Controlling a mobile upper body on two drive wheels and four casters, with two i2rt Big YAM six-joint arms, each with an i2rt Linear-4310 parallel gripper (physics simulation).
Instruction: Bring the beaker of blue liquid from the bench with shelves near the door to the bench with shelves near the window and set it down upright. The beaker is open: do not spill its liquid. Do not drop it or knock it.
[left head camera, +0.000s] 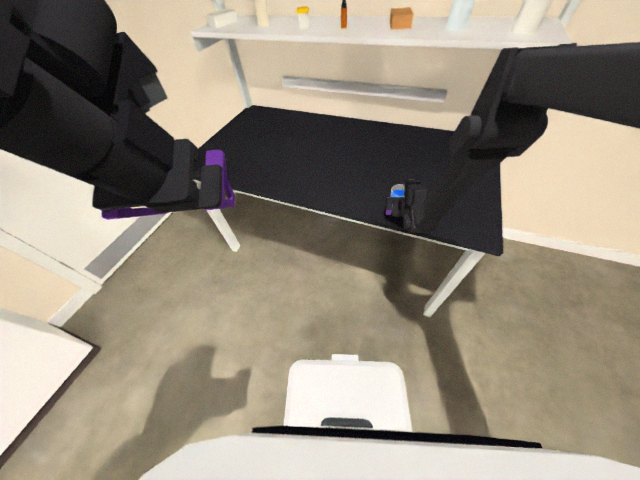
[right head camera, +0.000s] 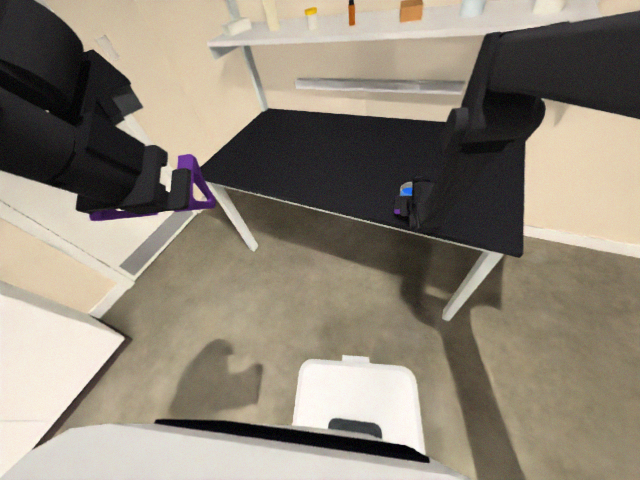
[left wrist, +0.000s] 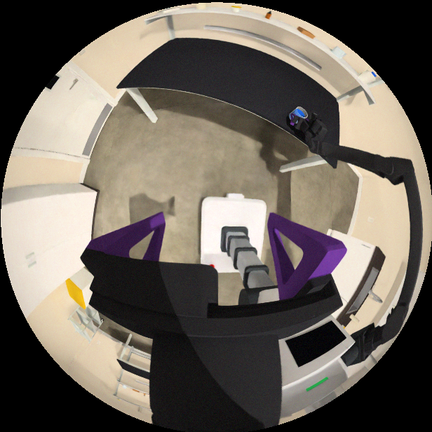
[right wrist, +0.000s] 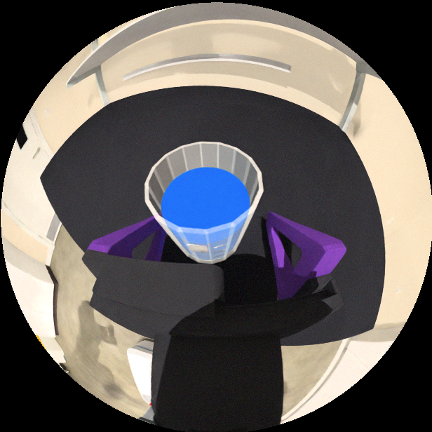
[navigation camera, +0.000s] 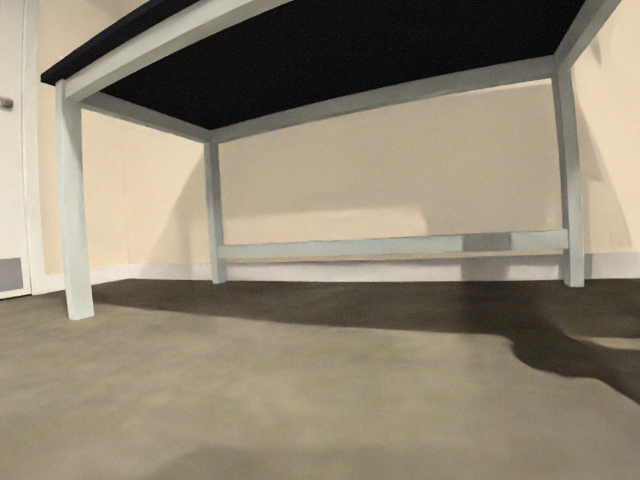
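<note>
The open glass beaker of blue liquid (left head camera: 397, 192) (right head camera: 406, 190) (left wrist: 299, 114) (right wrist: 205, 200) stands upright near the front edge of the black bench with shelves (left head camera: 320, 149) (right head camera: 336, 149) (left wrist: 215, 70) (right wrist: 320, 165). My right gripper (left head camera: 395, 206) (right head camera: 404, 205) (right wrist: 216, 217) is open at the beaker, with its purple fingers on either side of the beaker's lower part. In the right wrist view the left-hand fingertip is partly behind the glass; contact cannot be told. My left gripper (left head camera: 168, 207) (left wrist: 215, 218) is open and empty, high above the floor, away from the beaker.
Bottles and small boxes stand on the shelf (left head camera: 361, 37) above the bench. A door (left wrist: 55, 120) is at the left. A small, distant black-topped bench (left wrist: 134, 369) with shelves shows at the lower left of the left wrist view. My white base (left head camera: 346, 390) is in front of the bench.
</note>
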